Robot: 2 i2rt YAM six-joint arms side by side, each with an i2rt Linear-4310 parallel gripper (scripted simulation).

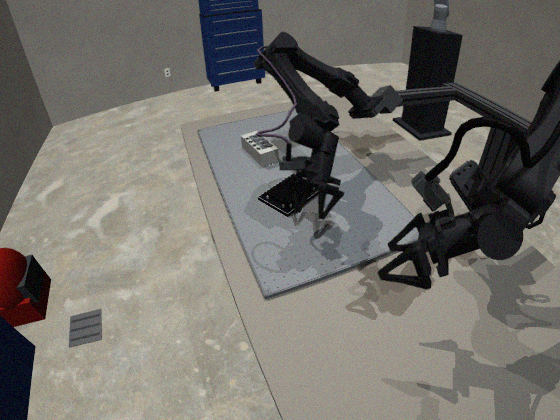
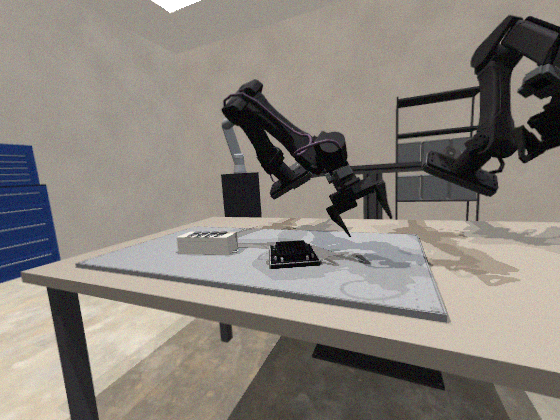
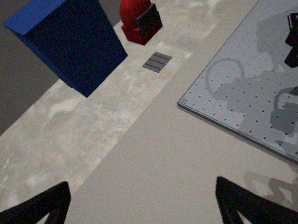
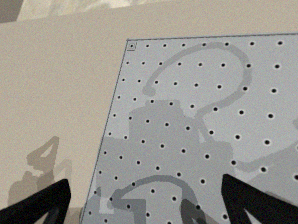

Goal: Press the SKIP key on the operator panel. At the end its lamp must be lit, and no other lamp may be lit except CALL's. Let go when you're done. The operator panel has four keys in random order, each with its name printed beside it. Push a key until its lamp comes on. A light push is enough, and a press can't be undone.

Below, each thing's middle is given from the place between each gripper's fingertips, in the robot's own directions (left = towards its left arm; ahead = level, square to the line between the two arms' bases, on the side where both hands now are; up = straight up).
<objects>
My right gripper (image 1: 308,215) is now 470 mm to the left of the operator panel (image 2: 200,244), 60 mm above it and 20 mm past it.
The operator panel is 10 mm behind my left hand (image 1: 384,260), 770 mm to the right of it and 200 mm below it.
</objects>
